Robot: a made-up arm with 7 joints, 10 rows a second.
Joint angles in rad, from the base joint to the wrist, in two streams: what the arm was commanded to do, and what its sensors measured. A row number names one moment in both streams.
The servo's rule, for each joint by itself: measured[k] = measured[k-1] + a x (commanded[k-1-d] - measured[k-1]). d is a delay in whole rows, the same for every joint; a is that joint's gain. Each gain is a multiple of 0.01, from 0.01 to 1. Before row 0 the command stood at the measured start. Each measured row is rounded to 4 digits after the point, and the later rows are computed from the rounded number. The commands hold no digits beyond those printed.
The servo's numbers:
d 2
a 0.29 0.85 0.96 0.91 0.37 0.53 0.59
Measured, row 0:
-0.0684, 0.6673, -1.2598, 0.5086, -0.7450, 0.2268, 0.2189
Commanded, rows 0 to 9:
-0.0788, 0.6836, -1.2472, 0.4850, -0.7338, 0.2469, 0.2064
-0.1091, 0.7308, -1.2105, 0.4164, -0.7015, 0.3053, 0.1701
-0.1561, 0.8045, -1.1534, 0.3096, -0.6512, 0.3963, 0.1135
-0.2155, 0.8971, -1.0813, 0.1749, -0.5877, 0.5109, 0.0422
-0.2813, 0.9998, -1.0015, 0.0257, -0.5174, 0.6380, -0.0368
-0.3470, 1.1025, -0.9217, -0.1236, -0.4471, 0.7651, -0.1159
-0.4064, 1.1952, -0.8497, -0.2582, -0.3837, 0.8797, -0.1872
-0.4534, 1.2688, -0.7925, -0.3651, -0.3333, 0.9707, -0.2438
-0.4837, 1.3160, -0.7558, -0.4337, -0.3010, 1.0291, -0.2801
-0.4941, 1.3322, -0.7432, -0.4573, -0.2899, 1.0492, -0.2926
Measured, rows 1 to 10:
-0.0684, 0.6673, -1.2598, 0.5086, -0.7450, 0.2268, 0.2189
-0.0684, 0.6673, -1.2598, 0.5086, -0.7450, 0.2268, 0.2189
-0.0714, 0.6812, -1.2477, 0.4871, -0.7409, 0.2375, 0.2115
-0.0823, 0.7234, -1.2120, 0.4228, -0.7263, 0.2734, 0.1871
-0.1037, 0.7923, -1.1557, 0.3198, -0.6985, 0.3385, 0.1437
-0.1361, 0.8814, -1.0843, 0.1879, -0.6575, 0.4299, 0.0838
-0.1782, 0.9820, -1.0048, 0.0403, -0.6057, 0.5402, 0.0126
-0.2272, 1.0844, -0.9250, -0.1088, -0.5470, 0.6594, -0.0632
-0.2792, 1.1786, -0.8527, -0.2448, -0.4866, 0.7762, -0.1364
-0.3297, 1.2553, -0.7949, -0.3543, -0.4299, 0.8793, -0.1998

